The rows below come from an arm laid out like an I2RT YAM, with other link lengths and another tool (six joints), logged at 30 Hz.
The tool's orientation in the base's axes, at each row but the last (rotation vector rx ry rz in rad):
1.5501 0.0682 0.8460
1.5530 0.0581 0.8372
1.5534 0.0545 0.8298
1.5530 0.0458 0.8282
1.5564 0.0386 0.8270
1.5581 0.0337 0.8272
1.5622 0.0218 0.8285
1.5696 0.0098 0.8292
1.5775 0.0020 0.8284
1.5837 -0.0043 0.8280
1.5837 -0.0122 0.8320
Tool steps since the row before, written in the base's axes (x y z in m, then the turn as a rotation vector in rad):
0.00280 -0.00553 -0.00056 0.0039 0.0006 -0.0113
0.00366 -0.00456 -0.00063 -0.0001 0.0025 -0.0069
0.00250 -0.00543 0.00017 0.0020 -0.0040 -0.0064
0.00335 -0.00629 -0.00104 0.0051 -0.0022 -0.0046
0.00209 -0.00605 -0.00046 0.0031 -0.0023 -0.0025
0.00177 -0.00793 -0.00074 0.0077 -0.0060 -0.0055
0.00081 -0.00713 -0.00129 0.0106 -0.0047 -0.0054
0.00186 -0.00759 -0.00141 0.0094 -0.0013 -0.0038
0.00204 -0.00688 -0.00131 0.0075 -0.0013 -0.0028
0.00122 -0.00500 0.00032 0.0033 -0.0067 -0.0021
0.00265 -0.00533 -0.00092 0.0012 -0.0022 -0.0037
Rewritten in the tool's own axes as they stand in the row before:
-0.00105 -0.00063 0.00610 -0.0021 -0.0118 0.0007
0.00010 -0.00126 0.00574 -0.0020 -0.0065 -0.0027
-0.00077 0.00010 0.00593 -0.0035 -0.0058 0.0040
-0.00110 -0.00119 0.00702 0.0005 -0.0059 0.0042
-0.00160 -0.00017 0.00621 0.0000 -0.0031 0.0034
-0.00285 0.00009 0.00764 0.0002 -0.0071 0.0087
-0.00339 -0.00009 0.00645 0.0030 -0.0085 0.0091
-0.00284 -0.00052 0.00740 0.0045 -0.0073 0.0056
-0.00228 -0.00062 0.00690 0.0036 -0.0056 0.0047
-0.00119 0.00079 0.00495 -0.0016 -0.0019 0.0073
-0.00090 -0.00086 0.00589 -0.0020 -0.0033 0.0023

